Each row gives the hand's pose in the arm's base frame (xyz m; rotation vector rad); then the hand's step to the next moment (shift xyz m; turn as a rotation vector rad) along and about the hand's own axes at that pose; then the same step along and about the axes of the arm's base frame.
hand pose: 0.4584 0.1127 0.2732 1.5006 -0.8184 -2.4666
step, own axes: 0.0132 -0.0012 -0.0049 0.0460 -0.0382 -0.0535
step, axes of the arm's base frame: -0.0021 -0.0059 -0.0126 0.0291 -0.0057 -0.0745
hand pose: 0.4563 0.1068 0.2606 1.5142 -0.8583 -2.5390
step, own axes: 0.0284 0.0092 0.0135 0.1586 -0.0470 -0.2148
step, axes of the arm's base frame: -0.0278 -0.0112 -0.0131 0.1067 -0.1041 -0.2264
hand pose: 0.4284 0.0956 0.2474 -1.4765 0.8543 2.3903
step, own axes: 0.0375 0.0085 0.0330 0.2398 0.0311 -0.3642
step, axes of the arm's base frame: -0.0466 0.0073 -0.0185 0.1445 -0.2629 -0.3180
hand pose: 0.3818 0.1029 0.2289 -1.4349 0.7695 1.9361
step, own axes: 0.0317 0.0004 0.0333 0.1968 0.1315 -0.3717
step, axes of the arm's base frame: -0.0282 0.0287 -0.0223 0.0835 -0.3392 -0.2686
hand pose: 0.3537 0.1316 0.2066 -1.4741 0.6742 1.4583
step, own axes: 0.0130 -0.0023 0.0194 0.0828 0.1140 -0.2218
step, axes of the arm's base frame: -0.0050 0.0209 -0.0095 0.0136 -0.2250 -0.1350
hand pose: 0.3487 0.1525 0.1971 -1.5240 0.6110 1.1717
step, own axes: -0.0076 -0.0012 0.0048 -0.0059 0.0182 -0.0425
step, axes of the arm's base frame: -0.0036 0.0033 0.0076 -0.0027 -0.0463 -0.0047
